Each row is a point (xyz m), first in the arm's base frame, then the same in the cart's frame.
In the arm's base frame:
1: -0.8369 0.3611 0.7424
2: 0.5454 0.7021 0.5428
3: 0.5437 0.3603 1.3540
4: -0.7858 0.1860 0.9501
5: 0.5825 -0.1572 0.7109
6: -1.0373 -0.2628 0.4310
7: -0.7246 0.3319 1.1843
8: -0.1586 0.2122 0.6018
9: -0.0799 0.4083 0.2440
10: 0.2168 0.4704 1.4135
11: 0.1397 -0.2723 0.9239
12: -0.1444 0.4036 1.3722
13: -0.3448 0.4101 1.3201
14: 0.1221 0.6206 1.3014
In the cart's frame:
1: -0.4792 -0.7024 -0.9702
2: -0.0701 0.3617 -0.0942
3: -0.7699 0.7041 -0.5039
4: -0.7338 -0.6018 -1.0083
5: -0.8988 0.2186 0.1523
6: -0.8677 -1.2220 -0.6457
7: -0.7230 -0.3798 -1.1829
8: -0.5316 -0.3013 -0.3885
9: -0.1828 -0.3781 -0.1761
10: -0.7073 0.5181 -0.7937
11: -1.1091 -0.0415 -0.2256
12: -0.7484 0.1952 -0.9689
13: -0.7188 0.0133 -1.0636
14: -0.5222 0.4290 -0.8374

